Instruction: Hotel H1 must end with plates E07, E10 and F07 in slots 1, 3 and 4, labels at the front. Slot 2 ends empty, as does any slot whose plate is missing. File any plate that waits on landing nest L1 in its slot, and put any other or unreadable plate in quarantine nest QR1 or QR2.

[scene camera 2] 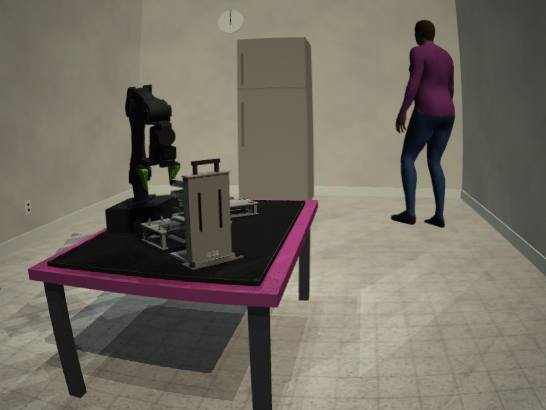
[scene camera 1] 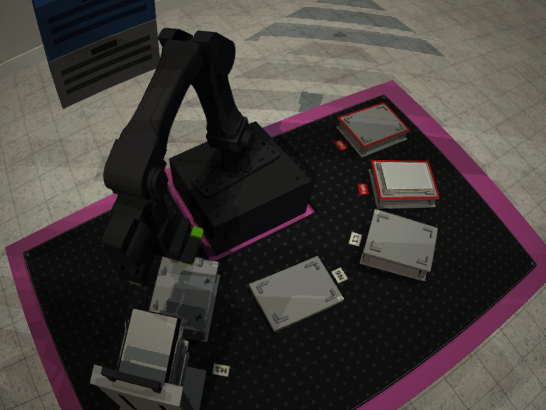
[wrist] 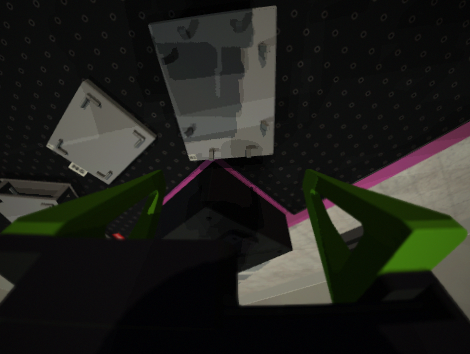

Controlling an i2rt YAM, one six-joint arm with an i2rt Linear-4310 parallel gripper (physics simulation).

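Places are measured from the arm's base along level axes (x ahead, y left, z up), in millimetres.
Where they show: gripper, between the fingertips: [scene camera 2: 158,187] [scene camera 1: 167,255] [wrist: 234,177]; arm's base, origin of its link: [scene camera 2: 142,201] [scene camera 1: 236,169].
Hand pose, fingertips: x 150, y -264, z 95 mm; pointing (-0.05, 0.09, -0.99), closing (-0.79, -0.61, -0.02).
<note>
Each offset is from my fingertips to the top centre of the thing. "spot": to the spot under its first point.
Hotel H1 [scene camera 1: 172,397] [scene camera 2: 215,245] stands upright at the table end. A pale plate {146 mm ahead, 132 mm right, 43 mm up} [scene camera 1: 150,340] lies at its top; edges of lower layers show beside it, slots and labels unreadable. Landing nest L1 {200 mm ahead, 459 mm left, 132 mm down} [scene camera 1: 400,242] bears no plate. One red-rimmed quarantine nest {100 mm back, 678 mm left, 142 mm down} [scene camera 1: 374,125] is empty; the other {spot: 158 mm ahead, 631 mm left, 143 mm down} [scene camera 1: 434,192] bears a pale plate {81 mm ahead, 603 mm left, 134 mm down} [scene camera 1: 406,176] with no readable label. I cannot tell which is QR1. My gripper [scene camera 2: 159,185] [wrist: 234,177] is open and empty, above the table beside the arm's base. In scene camera 1 one green finger shows; the other is hidden.
A raised nest {15 mm ahead, 6 mm left, 112 mm down} [scene camera 1: 167,277] [wrist: 220,100] without a plate stands between the hotel and the arm. Flat nest N6 {135 mm ahead, 206 mm left, 170 mm down} [scene camera 1: 295,292] [wrist: 100,135] lies beside it, without a plate. The arm's base [scene camera 1: 240,185] [wrist: 225,225] is close by. A person [scene camera 2: 432,80] stands beyond the table.
</note>
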